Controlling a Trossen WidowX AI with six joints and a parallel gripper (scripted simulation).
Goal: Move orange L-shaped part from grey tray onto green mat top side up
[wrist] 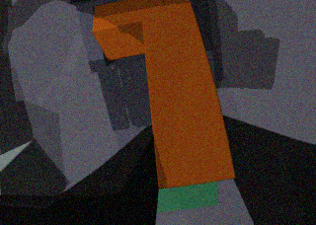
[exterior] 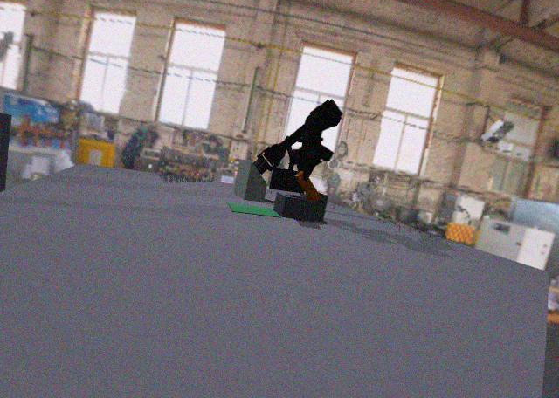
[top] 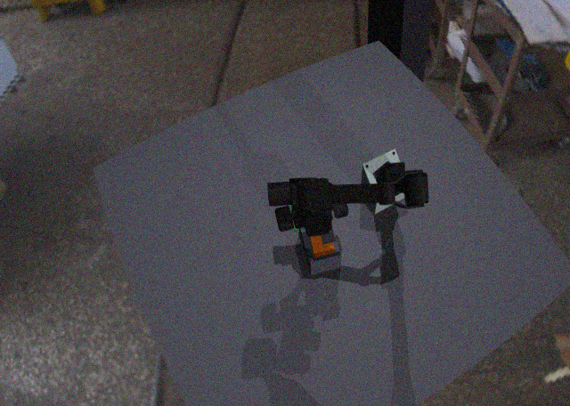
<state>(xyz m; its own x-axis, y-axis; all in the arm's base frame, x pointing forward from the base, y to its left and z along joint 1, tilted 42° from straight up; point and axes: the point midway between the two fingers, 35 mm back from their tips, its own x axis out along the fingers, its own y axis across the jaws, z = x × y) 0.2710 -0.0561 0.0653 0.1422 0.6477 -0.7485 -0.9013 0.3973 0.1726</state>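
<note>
Right now the green mat is 140 mm below my gripper tip, 120 mm to the right of it and 70 mm behind it. Also, from my gripper tip: orange L-shaped part: 40 mm to the left, 30 mm below.
</note>
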